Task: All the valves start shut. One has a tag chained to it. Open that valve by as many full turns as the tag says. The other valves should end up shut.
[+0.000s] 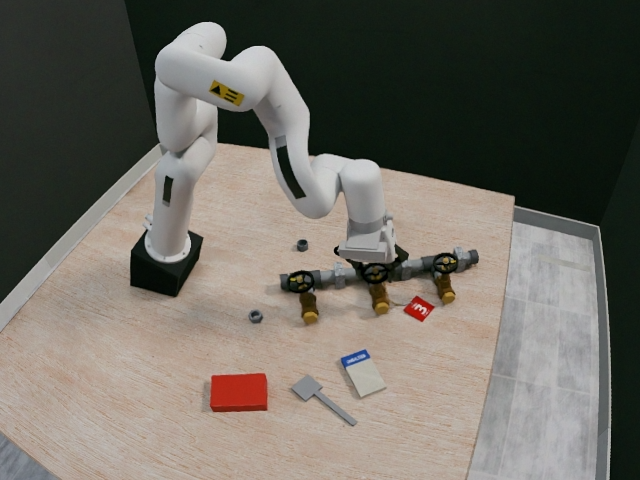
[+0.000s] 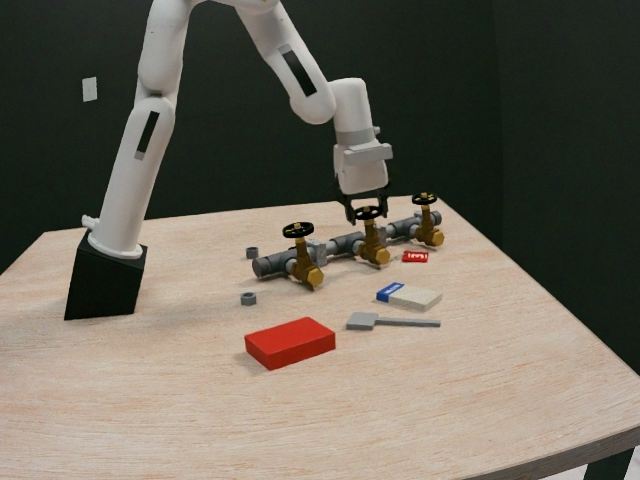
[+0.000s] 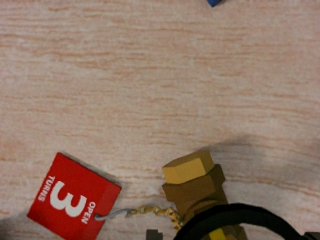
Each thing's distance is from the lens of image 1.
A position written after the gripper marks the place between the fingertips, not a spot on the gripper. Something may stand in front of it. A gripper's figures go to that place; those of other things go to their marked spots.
gripper (image 1: 376, 277): 1.05 m
red block (image 1: 241, 392): 0.98 m
grey paddle-shaped tool (image 1: 307, 387): 0.99 m
blue-and-white pad (image 1: 367, 381): 0.99 m
